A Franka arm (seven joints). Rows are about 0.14 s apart.
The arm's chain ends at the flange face. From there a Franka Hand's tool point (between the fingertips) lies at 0.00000 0.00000 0.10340 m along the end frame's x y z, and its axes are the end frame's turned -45 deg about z.
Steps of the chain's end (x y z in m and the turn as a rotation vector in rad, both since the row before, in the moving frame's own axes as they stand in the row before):
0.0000, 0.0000, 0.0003, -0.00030, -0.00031, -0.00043
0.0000, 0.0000, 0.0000, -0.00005, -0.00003, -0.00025
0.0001, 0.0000, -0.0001, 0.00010, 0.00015, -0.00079
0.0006, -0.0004, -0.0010, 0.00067, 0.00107, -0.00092
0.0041, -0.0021, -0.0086, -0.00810, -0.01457, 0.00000
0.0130, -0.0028, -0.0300, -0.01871, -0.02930, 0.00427
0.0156, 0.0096, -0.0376, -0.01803, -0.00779, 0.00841
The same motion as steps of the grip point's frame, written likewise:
0.0000, 0.0000, 0.0003, 0.00001, -0.00043, -0.00043
0.0000, 0.0000, 0.0000, -0.00001, -0.00006, -0.00025
0.0001, 0.0001, -0.0001, -0.00004, 0.00018, -0.00079
0.0008, 0.0002, -0.0010, -0.00028, 0.00123, -0.00092
0.0027, 0.0009, -0.0086, 0.00457, -0.01603, 0.00000
0.0077, 0.0064, -0.0301, 0.00749, -0.03395, 0.00427
0.0024, 0.0186, -0.0376, -0.00724, -0.01826, 0.00841

